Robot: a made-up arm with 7 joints. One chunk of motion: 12 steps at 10 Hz.
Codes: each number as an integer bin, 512 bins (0 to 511) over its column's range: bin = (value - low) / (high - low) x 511, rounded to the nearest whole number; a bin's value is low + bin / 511 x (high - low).
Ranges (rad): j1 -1.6..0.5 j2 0..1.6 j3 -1.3..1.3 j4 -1.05..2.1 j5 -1.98..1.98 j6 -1.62..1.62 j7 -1.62..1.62
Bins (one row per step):
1: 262 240 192 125 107 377 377
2: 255 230 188 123 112 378 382
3: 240 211 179 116 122 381 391
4: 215 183 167 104 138 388 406
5: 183 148 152 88 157 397 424
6: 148 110 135 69 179 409 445
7: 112 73 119 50 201 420 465
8: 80 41 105 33 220 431 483
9: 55 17 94 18 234 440 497
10: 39 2 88 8 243 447 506
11: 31 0 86 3 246 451 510
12: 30 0 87 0 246 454 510
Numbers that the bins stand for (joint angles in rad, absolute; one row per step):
1: -0.5233 0.7515 -0.3231 -0.2795 -1.1508 0.7704 0.7704
2: -0.5521 0.7202 -0.3434 -0.2918 -1.1121 0.7767 0.8021
3: -0.6137 0.6607 -0.3892 -0.3349 -1.0346 0.7957 0.8591
4: -0.7164 0.5730 -0.4503 -0.4089 -0.9106 0.8401 0.9542
5: -0.8479 0.4634 -0.5266 -0.5075 -0.7633 0.8972 1.0684
6: -0.9918 0.3444 -0.6131 -0.6247 -0.5928 0.9733 1.2015
7: -1.1397 0.2286 -0.6945 -0.7418 -0.4223 1.0430 1.3283
8: -1.2712 0.1284 -0.7658 -0.8466 -0.2751 1.1128 1.4425
9: -1.3740 0.0532 -0.8217 -0.9390 -0.1666 1.1698 1.5312
10: -1.4397 0.0063 -0.8523 -1.0007 -0.0969 1.2142 1.5883
11: -1.4726 0.0000 -0.8624 -1.0315 -0.0736 1.2396 1.6137
12: -1.4767 0.0000 -0.8573 -1.0500 -0.0736 1.2586 1.6137

